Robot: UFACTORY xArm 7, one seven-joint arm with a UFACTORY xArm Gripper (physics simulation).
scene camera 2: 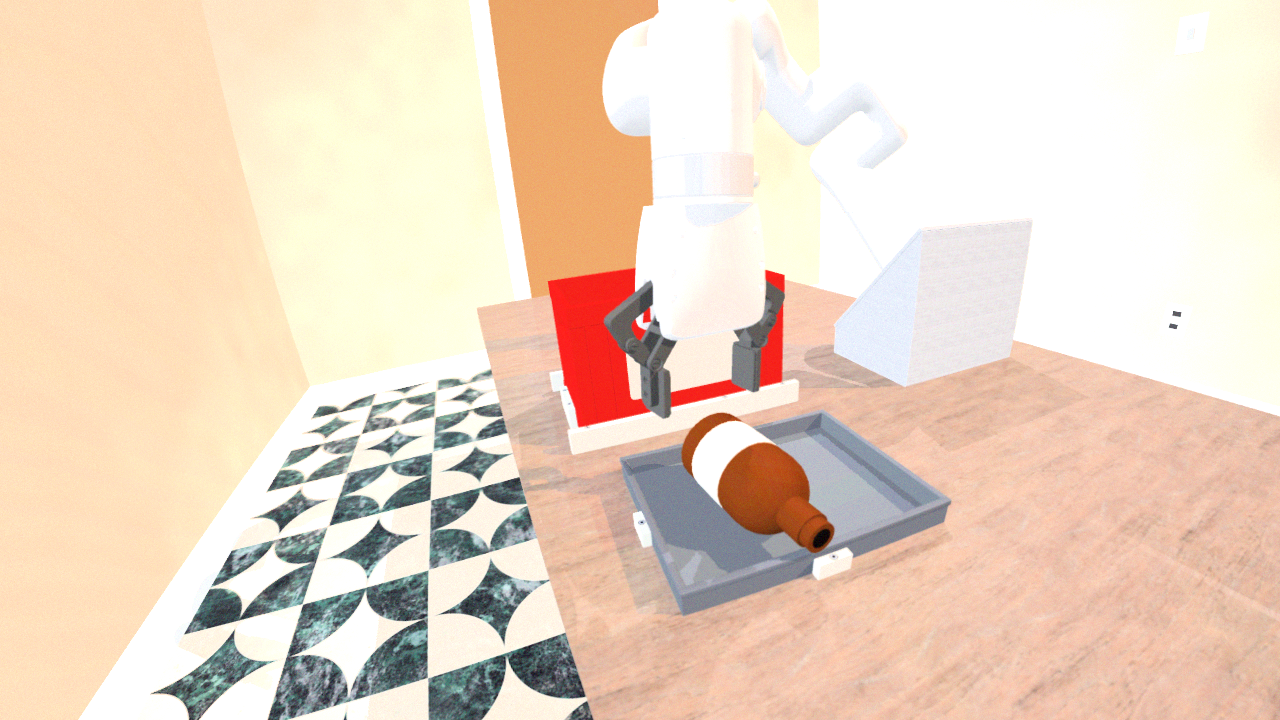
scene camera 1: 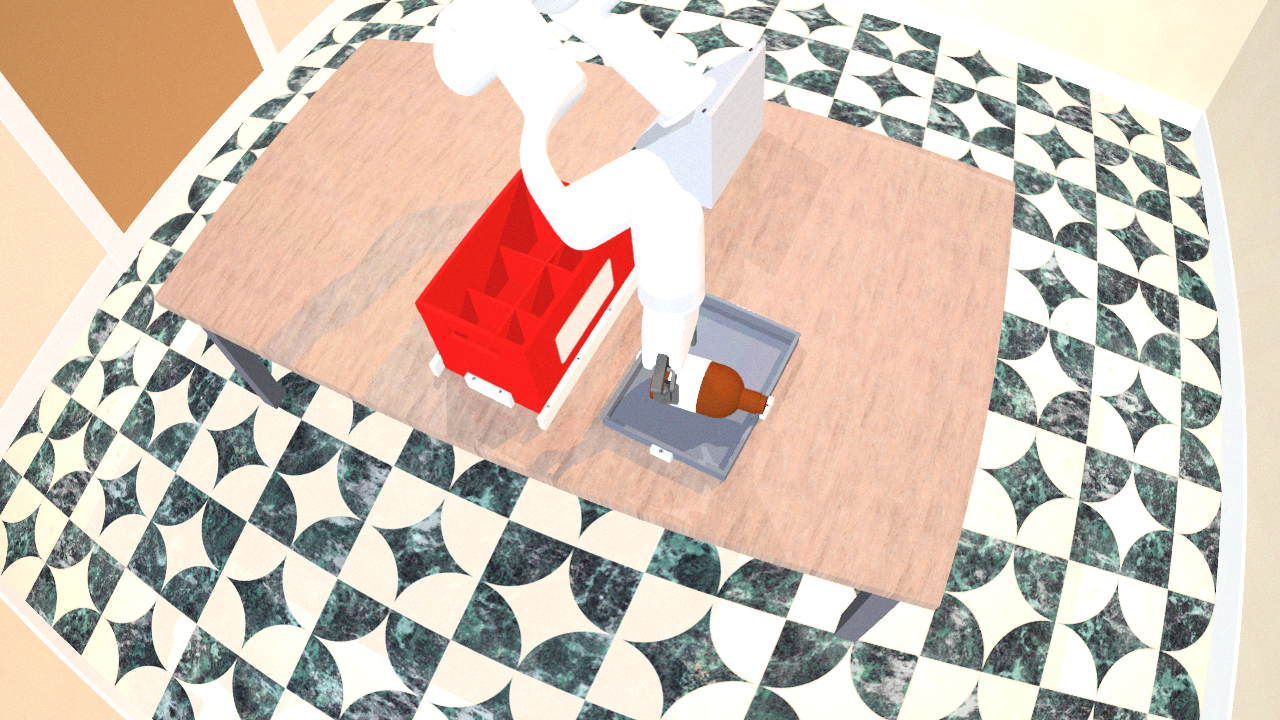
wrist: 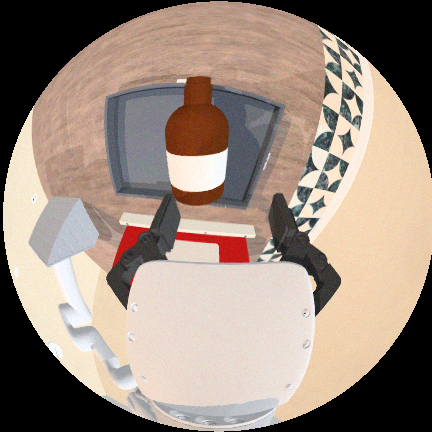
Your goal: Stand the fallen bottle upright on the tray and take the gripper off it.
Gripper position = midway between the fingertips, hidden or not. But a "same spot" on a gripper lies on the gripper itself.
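You can see my gripper in the wrist view, in scene camera 2 and also in scene camera 1 (675,371). For my gripper, (wrist: 294,246) and (scene camera 2: 665,354) are the same spot. There's a brown bottle as well, and it shows in scene camera 1, in the wrist view and in scene camera 2 (766,491). On that bottle, (wrist: 196,133) is the same spot as (scene camera 1: 720,381).
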